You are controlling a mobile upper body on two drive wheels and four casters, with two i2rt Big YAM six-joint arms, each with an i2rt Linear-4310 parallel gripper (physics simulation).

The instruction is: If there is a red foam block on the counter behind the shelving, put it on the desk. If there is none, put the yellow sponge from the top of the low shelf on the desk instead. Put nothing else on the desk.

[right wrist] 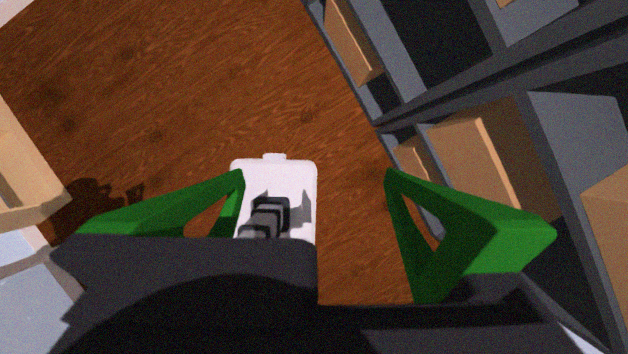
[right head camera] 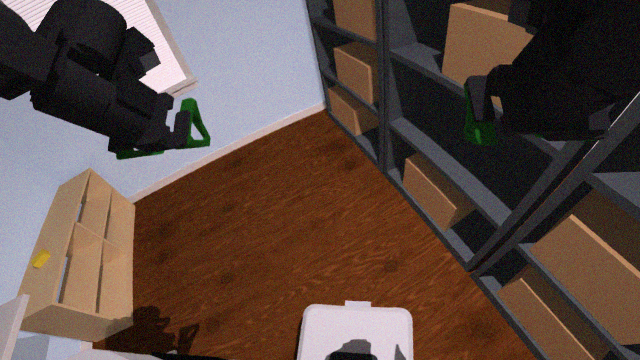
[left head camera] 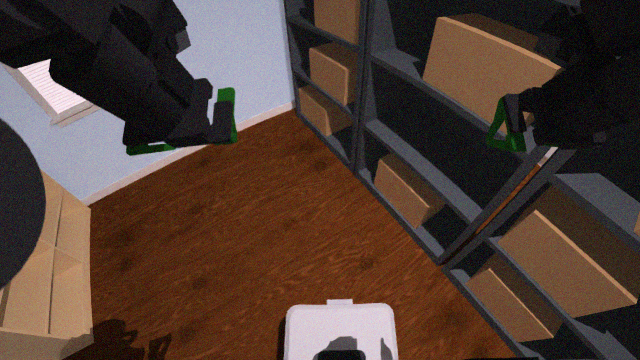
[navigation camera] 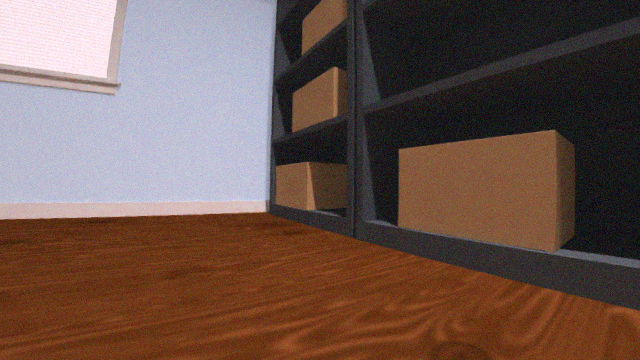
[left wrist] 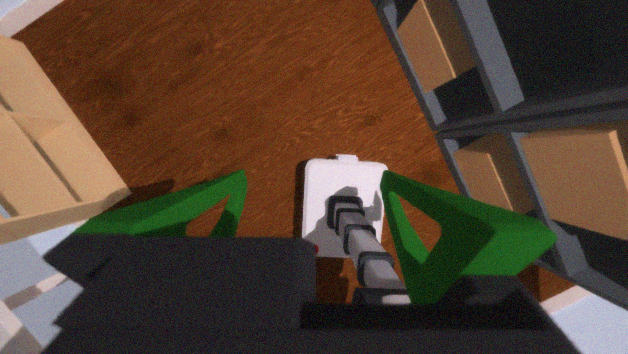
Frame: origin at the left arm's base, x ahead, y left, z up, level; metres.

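Seen in the pictures: left gripper, fingertip midpoint: (right head camera: 185, 145) (left head camera: 204, 141) (left wrist: 313, 177); right gripper, fingertip midpoint: (right wrist: 314, 176) (right head camera: 501, 133) (left head camera: 512, 140).
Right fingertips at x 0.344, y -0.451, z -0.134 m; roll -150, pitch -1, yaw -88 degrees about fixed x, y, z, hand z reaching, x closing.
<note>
A point is followed by its place in that frame.
A yellow sponge (right head camera: 41, 259) {x 0.178, y 1.676, z -0.771 m} lies on top of the low wooden shelf (right head camera: 61, 220) {x 0.472, y 1.834, z -0.800 m} (left head camera: 75, 260) {x 0.469, y 1.686, z -1.282 m} (left wrist: 75, 150) {x 0.282, y 1.638, z -1.331 m} (right wrist: 25, 150) {x 0.338, y 1.580, z -1.338 m}, at the lower left of the right head camera view. The tall dark shelving (left head camera: 363, 100) (right head camera: 384, 100) {x 1.359, y -0.379, z -0.753 m} (navigation camera: 351, 150) {x 1.361, y -0.363, z -1.046 m} stands at the right. The counter behind it, a red foam block and the desk cannot be made out in these views. My left gripper (left head camera: 192, 132) {x 0.349, y 0.000, z -0.134 m} (right head camera: 167, 140) (left wrist: 313, 177) {x 0.349, y 0.000, z -0.134 m} is open and empty, high above the floor and away from the sponge. My right gripper (left head camera: 522, 137) {x 0.344, y -0.451, z -0.134 m} (right head camera: 507, 131) {x 0.344, y -0.451, z -0.134 m} (right wrist: 314, 176) {x 0.344, y -0.451, z -0.134 m} is open and empty, in front of the shelving.
Cardboard boxes (left head camera: 402, 190) {x 0.974, y -0.635, z -1.129 m} (right head camera: 430, 190) {x 0.971, y -0.637, z -1.119 m} (navigation camera: 475, 190) {x 0.956, y -0.646, z -1.201 m} stand in the shelving. A blue wall (left head camera: 250, 50) {x 2.095, y 0.446, z -0.670 m} (navigation camera: 200, 125) {x 1.992, y 0.607, z -0.790 m} with a window (navigation camera: 60, 40) {x 1.530, y 1.317, z -0.365 m} is ahead. My white base (left head camera: 340, 320) {x 0.242, y -0.225, z -1.150 m} (right head camera: 357, 320) {x 0.252, y -0.230, z -1.150 m} is below, on a wooden floor (left head camera: 250, 225) {x 0.894, y 0.374, z -1.410 m} between both shelves.
</note>
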